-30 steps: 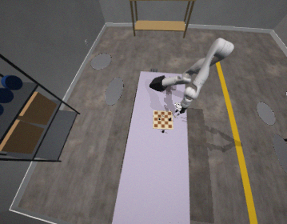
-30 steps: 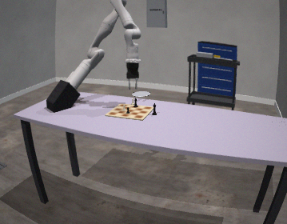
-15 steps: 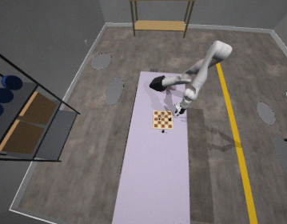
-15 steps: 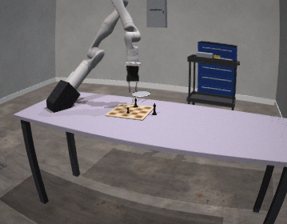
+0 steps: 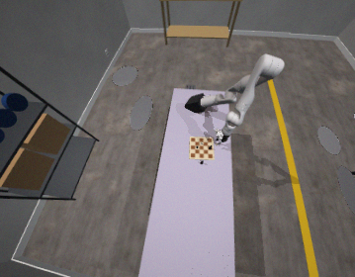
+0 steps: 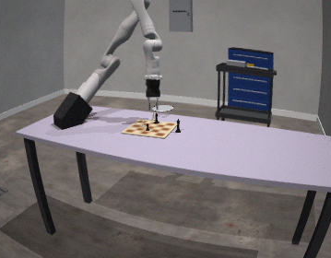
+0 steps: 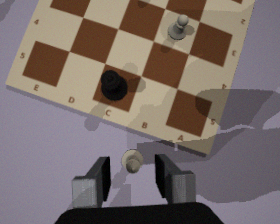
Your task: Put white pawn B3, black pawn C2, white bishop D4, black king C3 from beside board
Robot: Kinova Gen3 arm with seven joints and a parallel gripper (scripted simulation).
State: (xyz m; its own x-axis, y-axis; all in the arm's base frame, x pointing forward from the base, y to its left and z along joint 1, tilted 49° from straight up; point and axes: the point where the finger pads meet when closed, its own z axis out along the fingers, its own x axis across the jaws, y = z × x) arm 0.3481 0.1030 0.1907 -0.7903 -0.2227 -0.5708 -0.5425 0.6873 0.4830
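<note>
Now: the white bishop 5 cm below my hand. From my hand the other things lie so: white pawn: 3 cm ahead, 13 cm to the right, 6 cm below; chessboard: 7 cm ahead, 12 cm to the right, 7 cm below; black pawn: 8 cm ahead, 16 cm to the right, 6 cm below.
</note>
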